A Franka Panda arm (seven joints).
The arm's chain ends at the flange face. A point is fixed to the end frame.
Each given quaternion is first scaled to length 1.
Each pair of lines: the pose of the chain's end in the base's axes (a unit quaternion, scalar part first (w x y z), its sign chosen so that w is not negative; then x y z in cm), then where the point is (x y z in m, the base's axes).
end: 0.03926, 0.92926, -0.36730, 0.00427, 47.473, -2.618, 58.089
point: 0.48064 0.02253 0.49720
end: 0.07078, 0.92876, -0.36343, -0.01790, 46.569, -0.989, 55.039
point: 0.46589 0.03524 0.46451
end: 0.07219, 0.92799, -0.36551, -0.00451, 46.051, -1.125, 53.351
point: 0.46290 0.03280 0.44710
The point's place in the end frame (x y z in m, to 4 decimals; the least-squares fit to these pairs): -0.0320 -0.0453 0.0796
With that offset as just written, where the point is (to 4 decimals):
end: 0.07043, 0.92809, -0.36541, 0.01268, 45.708, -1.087, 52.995
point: 0.4622 0.0324 0.4433
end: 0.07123, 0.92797, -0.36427, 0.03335, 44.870, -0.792, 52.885
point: 0.4569 0.0339 0.4417
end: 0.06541, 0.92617, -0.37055, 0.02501, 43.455, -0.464, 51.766
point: 0.4424 0.0386 0.4312
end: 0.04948, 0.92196, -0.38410, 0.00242, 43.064, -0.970, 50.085
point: 0.4375 0.0373 0.4162
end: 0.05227, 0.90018, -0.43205, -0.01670, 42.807, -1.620, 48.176
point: 0.4372 0.0305 0.3972
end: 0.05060, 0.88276, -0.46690, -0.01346, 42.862, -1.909, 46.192
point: 0.4422 0.0265 0.3774
